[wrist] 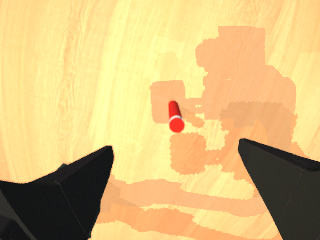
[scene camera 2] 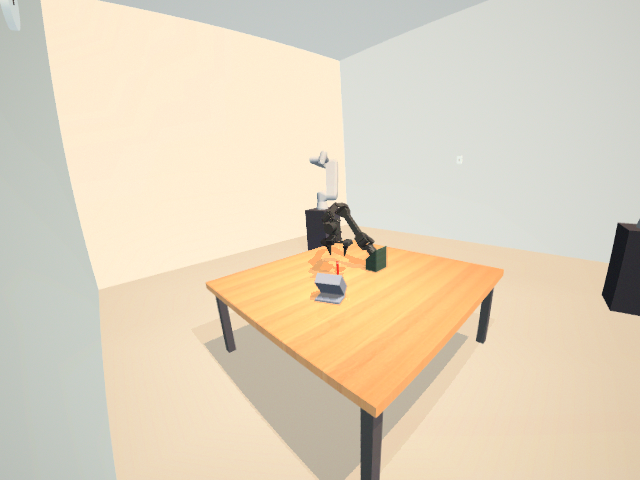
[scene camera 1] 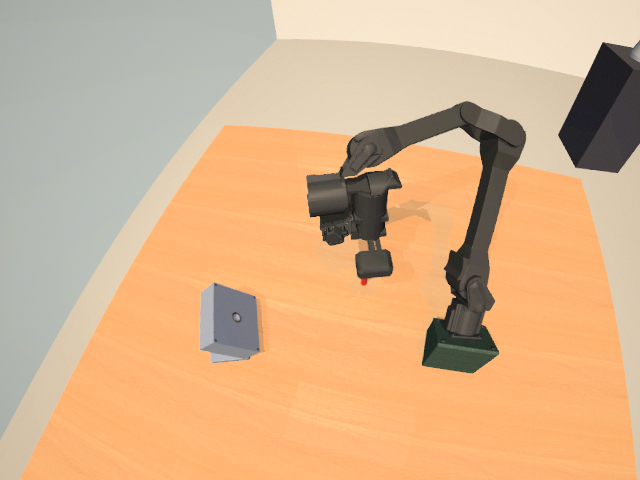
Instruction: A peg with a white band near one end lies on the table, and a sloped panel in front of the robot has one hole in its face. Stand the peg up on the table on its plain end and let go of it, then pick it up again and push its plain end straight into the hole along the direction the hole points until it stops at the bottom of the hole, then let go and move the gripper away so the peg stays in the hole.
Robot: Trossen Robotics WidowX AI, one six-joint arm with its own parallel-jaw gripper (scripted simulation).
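Observation:
My gripper holds nothing and is open, and the wrist view shows the gripper as well. A grey sloped panel is there to be seen too.

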